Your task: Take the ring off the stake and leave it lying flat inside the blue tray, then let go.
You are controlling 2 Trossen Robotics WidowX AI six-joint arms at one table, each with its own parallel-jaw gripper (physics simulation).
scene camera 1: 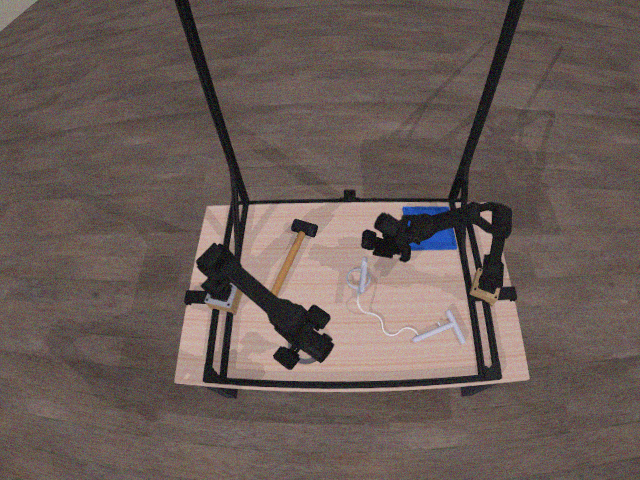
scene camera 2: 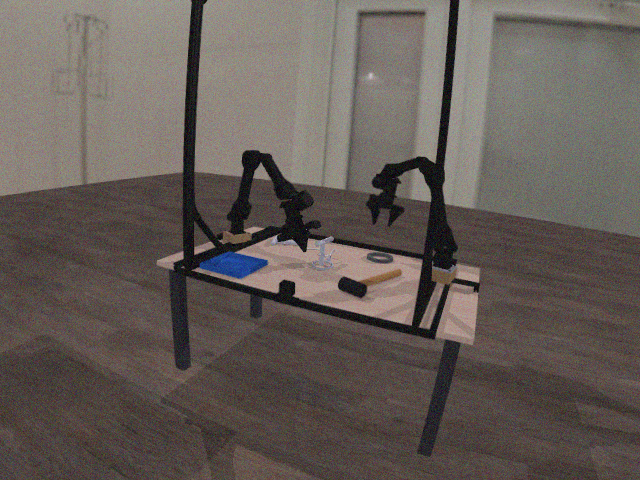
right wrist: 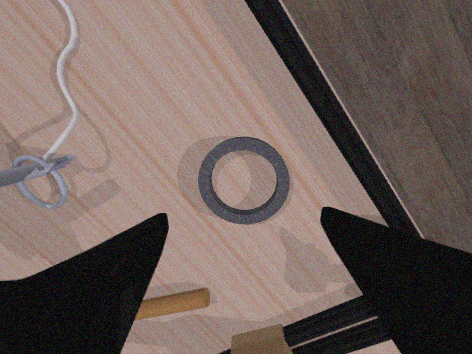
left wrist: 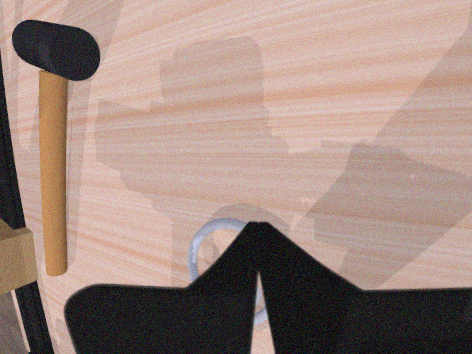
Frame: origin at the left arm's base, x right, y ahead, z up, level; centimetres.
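Seen in the pictures: left gripper, fingertip midpoint: [scene camera 1: 373,253] [scene camera 2: 305,251] [left wrist: 257,231]; right gripper, fingertip midpoint: [scene camera 2: 381,225] [right wrist: 245,217]; left arm's base, origin of the base link: [scene camera 1: 487,283] [scene camera 2: 237,232]; right arm's base, origin of the base link: [scene camera 1: 221,291] [scene camera 2: 442,266].
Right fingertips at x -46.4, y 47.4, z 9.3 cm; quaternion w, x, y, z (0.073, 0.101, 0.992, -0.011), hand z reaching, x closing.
Offsets run from my right fingertips to a thing's top centre. "pt": to the spot under its first point.
A light grey-blue ring {dx +30.5, dy -3.4, dz -12.2 cm} [scene camera 1: 347,279] [scene camera 2: 321,268] [left wrist: 194,252] [right wrist: 50,205] is around a pale stake {dx +29.6, dy -5.2, dz -4.1 cm} [scene camera 1: 363,273] [scene camera 2: 321,250] [right wrist: 10,176] near the middle of the table. The left fingers hide the stake in the left wrist view. My left gripper [scene camera 1: 385,248] [scene camera 2: 303,249] [left wrist: 257,231] is shut with nothing between its fingertips, above the table near the ring. The blue tray {dx +63.5, dy -20.0, dz -12.8 cm} [scene camera 1: 449,243] [scene camera 2: 238,273] lies partly under my left arm; its visible part holds no ring. My right gripper [scene camera 1: 303,335] [scene camera 2: 383,224] [right wrist: 245,217] is open and empty, high above the table.
A dark grey ring {dx +1.7, dy +2.7, dz -13.5 cm} [scene camera 1: 307,360] [scene camera 2: 379,261] [right wrist: 205,180] lies flat below my right gripper. A mallet {dx +28.3, dy +22.8, dz -10.0 cm} [scene camera 1: 288,262] [scene camera 2: 352,286] [left wrist: 56,50] [right wrist: 175,303] lies between the arms. A white cord {pt dx +19.0, dy -17.5, dz -14.3 cm} [scene camera 1: 382,325] [right wrist: 61,70] runs from the stake to a pale T-shaped piece {dx +23.1, dy -36.0, dz -13.0 cm} [scene camera 1: 436,329].
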